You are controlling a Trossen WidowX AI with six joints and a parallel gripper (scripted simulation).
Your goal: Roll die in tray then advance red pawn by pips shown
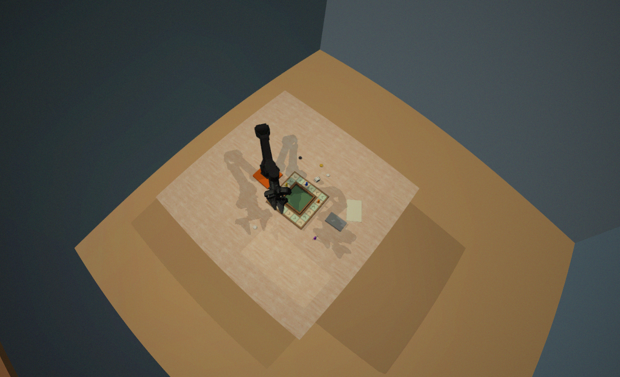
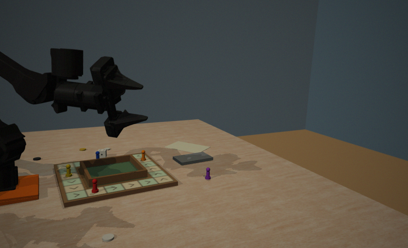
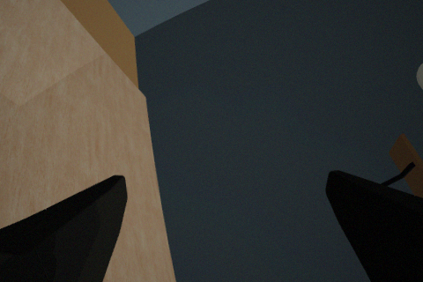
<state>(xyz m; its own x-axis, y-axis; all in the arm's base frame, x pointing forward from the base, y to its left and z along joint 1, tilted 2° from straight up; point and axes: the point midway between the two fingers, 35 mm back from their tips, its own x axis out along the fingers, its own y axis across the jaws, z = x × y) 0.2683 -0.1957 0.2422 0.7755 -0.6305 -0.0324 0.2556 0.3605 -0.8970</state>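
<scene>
The white die is 30 mm behind my gripper tip, 400 mm to the left of it and 230 mm below it. Round my gripper tip: red pawn: 100 mm behind, 100 mm to the left, 220 mm below; purple pawn: 210 mm ahead, 80 mm to the left, 230 mm below; green tray: 30 mm behind, 210 mm to the left, 240 mm below.
</scene>
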